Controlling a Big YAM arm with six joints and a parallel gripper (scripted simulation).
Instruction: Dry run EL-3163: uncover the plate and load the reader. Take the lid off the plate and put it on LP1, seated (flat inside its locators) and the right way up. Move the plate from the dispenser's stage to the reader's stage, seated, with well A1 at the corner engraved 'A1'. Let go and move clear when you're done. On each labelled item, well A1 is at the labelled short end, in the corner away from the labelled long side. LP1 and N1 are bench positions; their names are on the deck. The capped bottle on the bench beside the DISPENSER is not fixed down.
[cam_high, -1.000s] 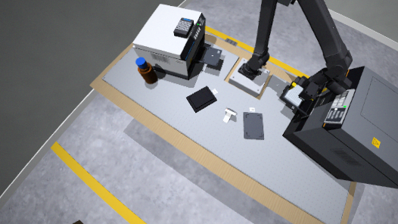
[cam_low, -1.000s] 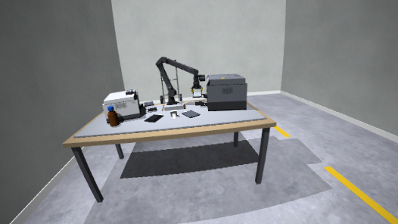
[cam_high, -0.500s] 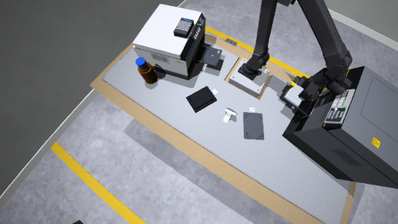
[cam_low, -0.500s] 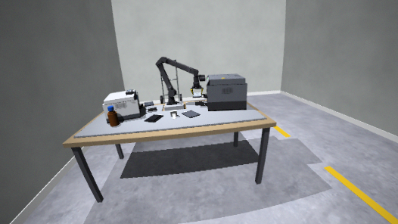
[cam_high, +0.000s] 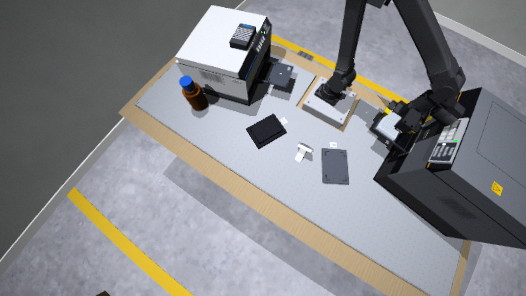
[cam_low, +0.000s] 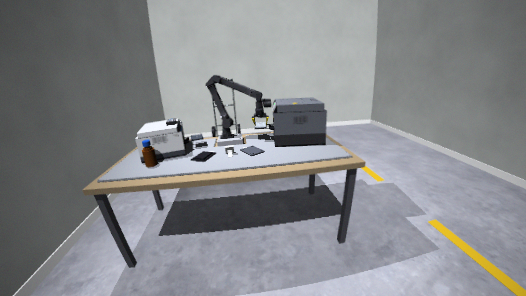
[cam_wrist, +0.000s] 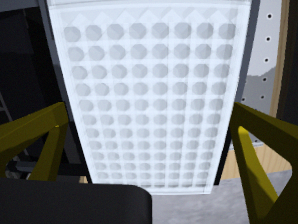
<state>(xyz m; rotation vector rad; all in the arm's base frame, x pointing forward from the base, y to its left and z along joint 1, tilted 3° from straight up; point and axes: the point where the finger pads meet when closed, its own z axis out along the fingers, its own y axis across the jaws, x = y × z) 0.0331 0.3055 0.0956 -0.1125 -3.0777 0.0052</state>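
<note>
The white well plate is right at my hand. From my hand the other things lie so: black bench pad 44 cm to the right, 32 cm ahead, 13 cm below; then brown capped bottle 80 cm to the right, 41 cm ahead, 2 cm below; then glossy lid 44 cm to the right, 32 cm ahead, 12 cm below.
</note>
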